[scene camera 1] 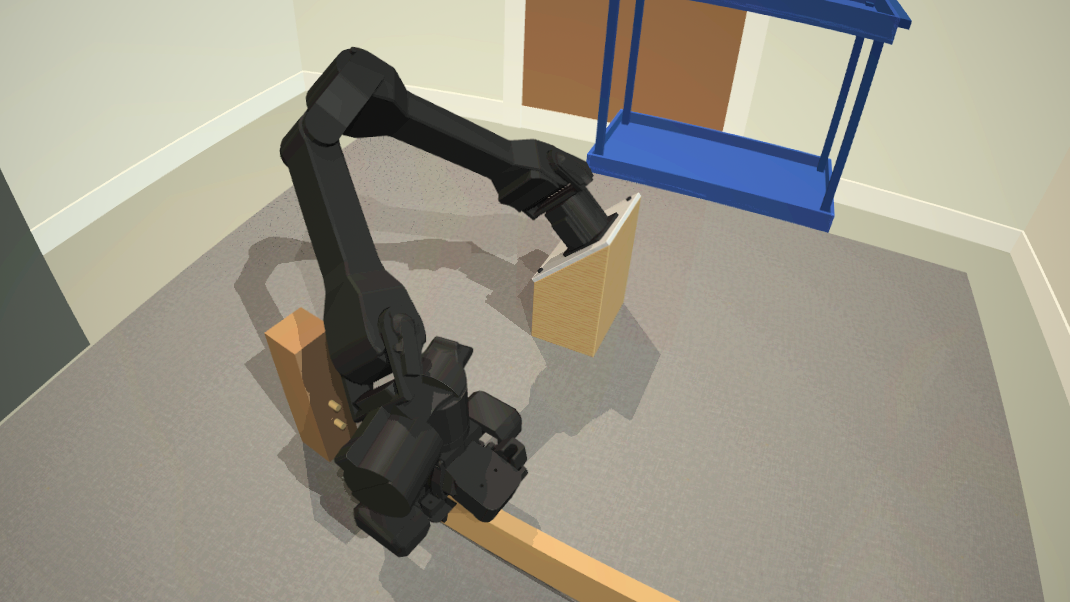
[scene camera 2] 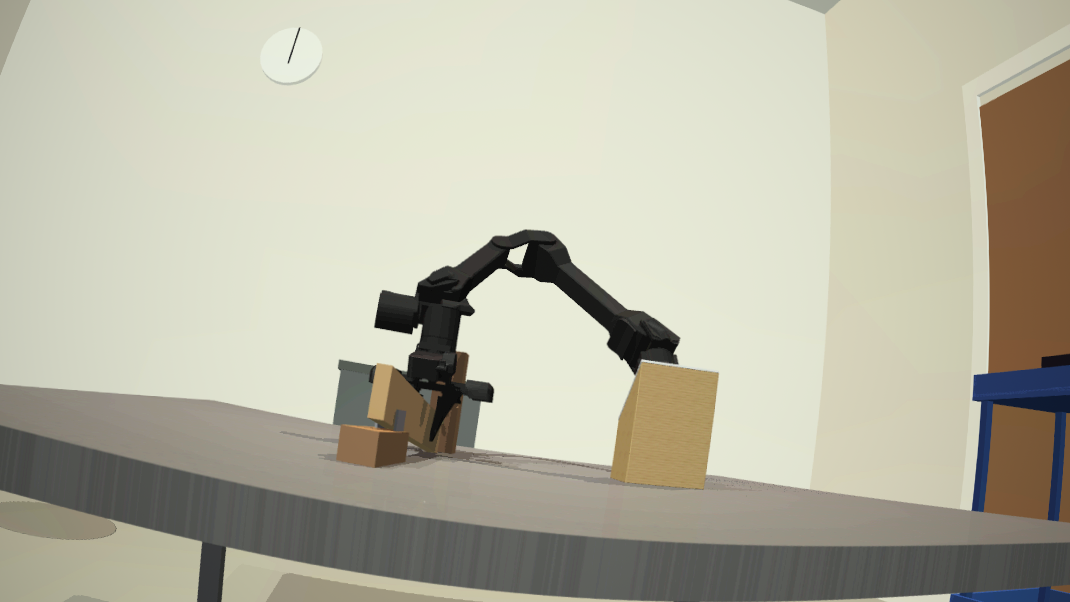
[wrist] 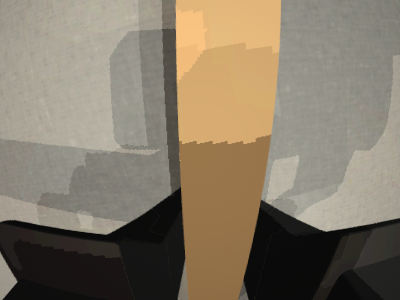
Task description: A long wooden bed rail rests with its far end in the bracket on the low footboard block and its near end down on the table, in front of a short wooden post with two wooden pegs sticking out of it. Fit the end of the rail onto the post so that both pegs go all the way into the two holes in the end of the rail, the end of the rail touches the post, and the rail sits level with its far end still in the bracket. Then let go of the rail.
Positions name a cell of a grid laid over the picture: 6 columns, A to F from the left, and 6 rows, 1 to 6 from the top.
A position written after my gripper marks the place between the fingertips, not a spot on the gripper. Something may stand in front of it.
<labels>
My gripper shows in scene camera 1 (C6), in scene camera 2 (C5) and in the wrist view (D4).
</labels>
